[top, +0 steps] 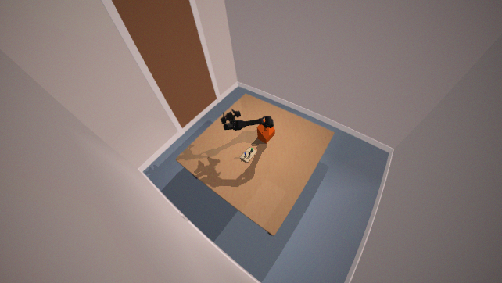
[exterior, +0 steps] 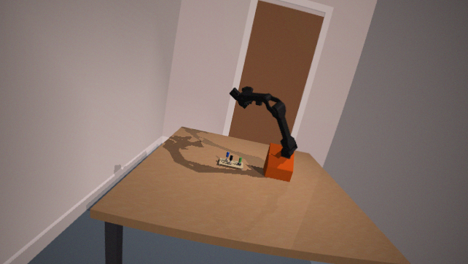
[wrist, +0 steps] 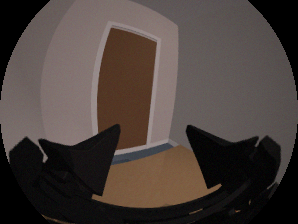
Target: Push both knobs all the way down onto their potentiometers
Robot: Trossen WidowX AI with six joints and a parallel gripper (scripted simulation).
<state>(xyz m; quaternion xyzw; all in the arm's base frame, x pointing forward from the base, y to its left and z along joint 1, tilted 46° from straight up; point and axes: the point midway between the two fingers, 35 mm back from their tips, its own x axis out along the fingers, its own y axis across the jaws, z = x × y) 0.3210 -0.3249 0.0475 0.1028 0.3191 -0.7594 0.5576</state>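
My gripper tip is now 40 cm above the green knob, 26 cm to the right of it and 1 cm past it. The rest, counted from my gripper tip: blue knob (38 cm below, 26 cm to the left, 8 cm ahead).
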